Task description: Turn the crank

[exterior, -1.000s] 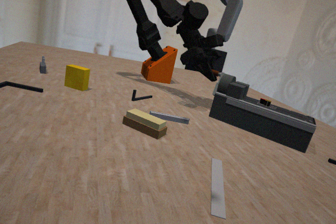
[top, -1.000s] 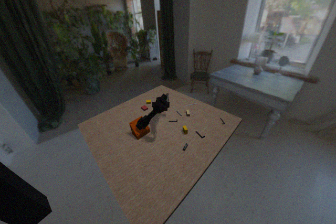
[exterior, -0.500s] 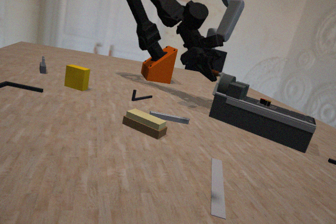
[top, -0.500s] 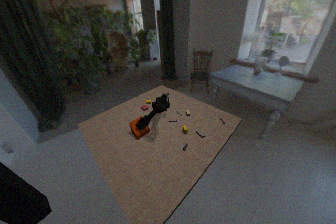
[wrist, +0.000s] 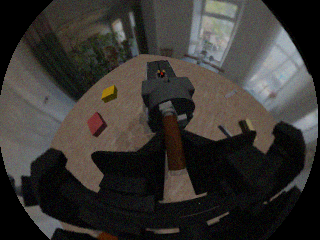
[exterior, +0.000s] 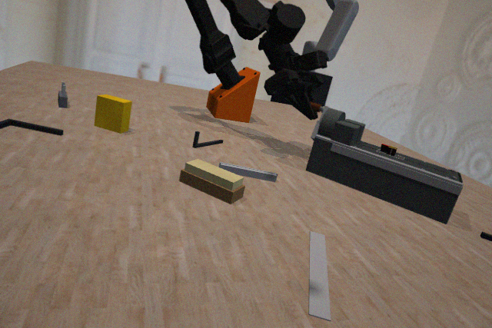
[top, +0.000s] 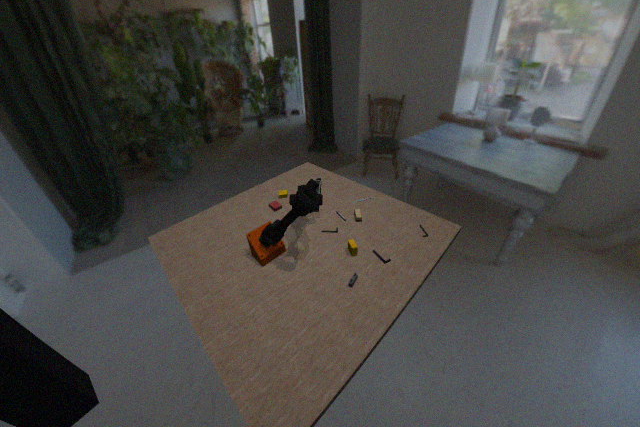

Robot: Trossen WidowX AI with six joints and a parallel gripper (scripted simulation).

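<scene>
Right now my gripper tip is 20 mm past the brown crank handle, 10 mm to the left of it and 20 mm below it. From my gripper tip the other things lie so: red pointer 130 mm ahead, 70 mm to the left, 10 mm below; red block 70 mm behind, 240 mm to the left, 80 mm below; grey bar 90 mm ahead, 180 mm to the right, 90 mm below.
</scene>
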